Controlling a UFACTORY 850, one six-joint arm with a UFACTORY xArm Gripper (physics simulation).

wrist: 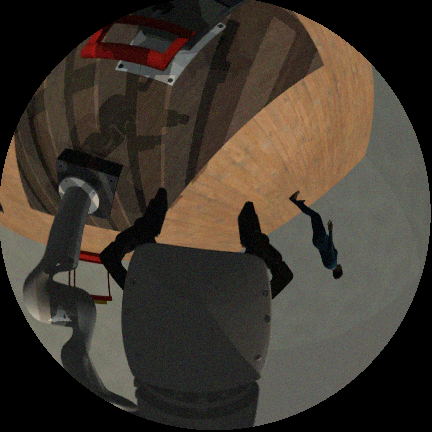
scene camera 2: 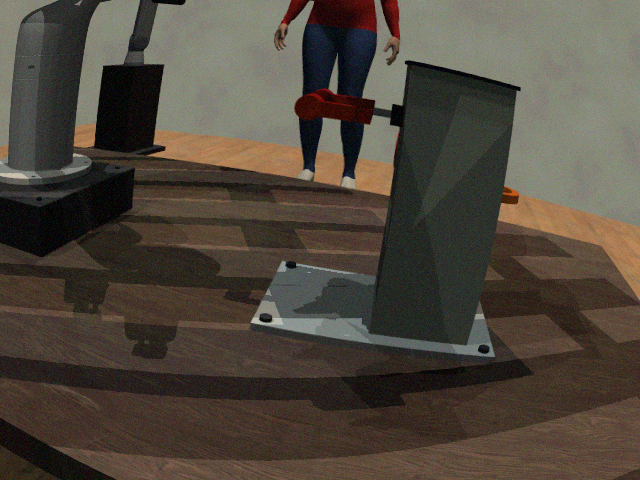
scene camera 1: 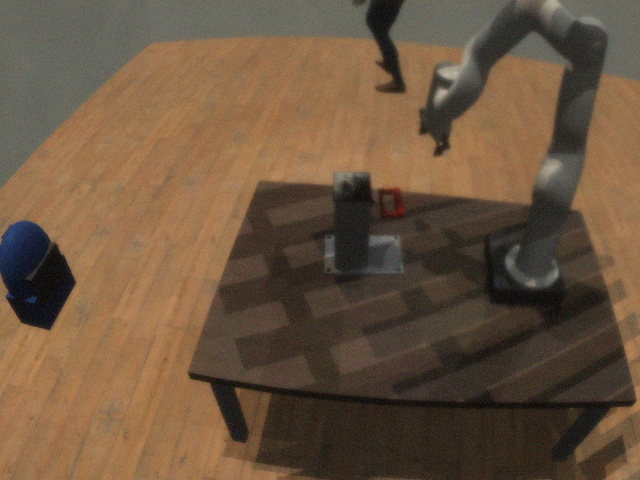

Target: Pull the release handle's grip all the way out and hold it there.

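Observation:
The release handle's red grip (scene camera 1: 399,203) (scene camera 2: 336,109) (wrist: 130,53) is a rectangular loop beside the top of a grey post (scene camera 1: 352,232) (scene camera 2: 444,206). A short grey rod (scene camera 2: 382,112) joins it to a black collar (scene camera 2: 397,114) on the post in scene camera 2. The post stands on a pale bolted plate (scene camera 1: 385,266) (scene camera 2: 310,323) (wrist: 192,60). My gripper (scene camera 1: 430,138) (wrist: 204,203) is open and empty. It hangs in the air above and beyond the table's far edge, apart from the grip. It does not show in scene camera 2.
The arm's black base (scene camera 1: 524,294) (scene camera 2: 67,211) (wrist: 107,172) is bolted at the right of the dark table (scene camera 1: 289,356). A person (scene camera 1: 388,43) (scene camera 2: 338,51) (wrist: 324,245) stands beyond the table. A dark pedestal (scene camera 2: 126,108) and an orange part (scene camera 2: 510,195) show behind. A blue object (scene camera 1: 23,253) is at the left.

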